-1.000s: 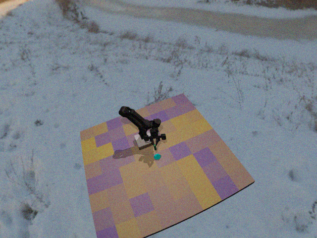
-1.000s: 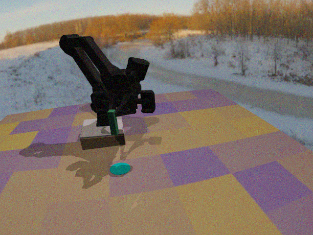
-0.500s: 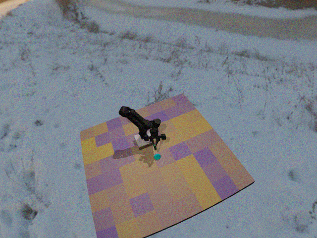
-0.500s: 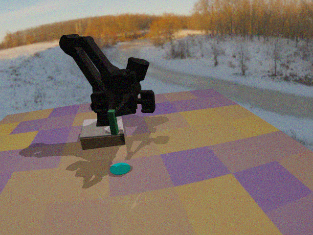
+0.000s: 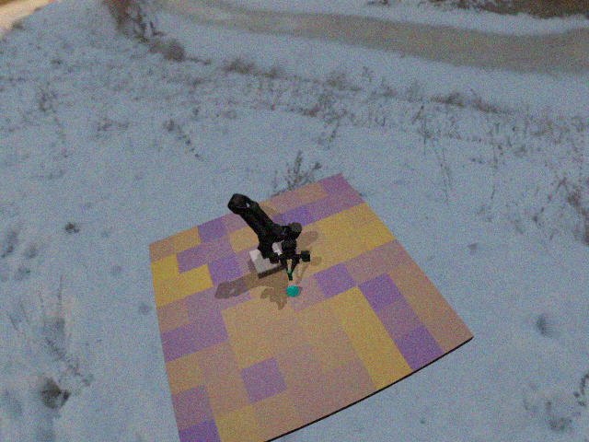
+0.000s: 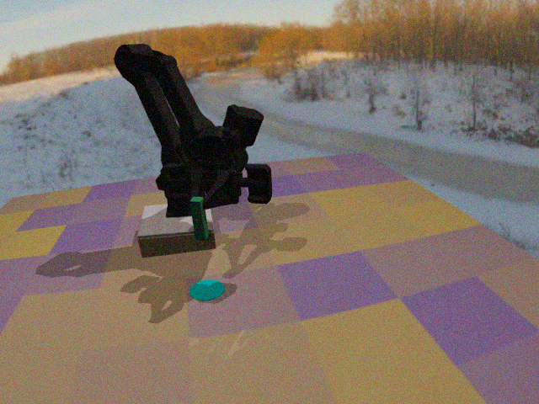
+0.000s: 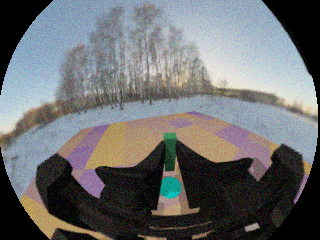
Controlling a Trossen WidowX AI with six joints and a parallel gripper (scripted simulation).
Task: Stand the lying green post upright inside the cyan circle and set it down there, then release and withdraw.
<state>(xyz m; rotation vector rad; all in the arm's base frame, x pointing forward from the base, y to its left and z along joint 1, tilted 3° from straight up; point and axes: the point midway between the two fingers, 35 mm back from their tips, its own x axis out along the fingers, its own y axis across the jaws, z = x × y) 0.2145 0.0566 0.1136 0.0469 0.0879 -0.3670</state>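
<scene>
The cyan circle is 1 cm to the right of my gripper tip and 15 cm below it. The rest, counted from my gripper tip: green post (2 cm below).
</scene>
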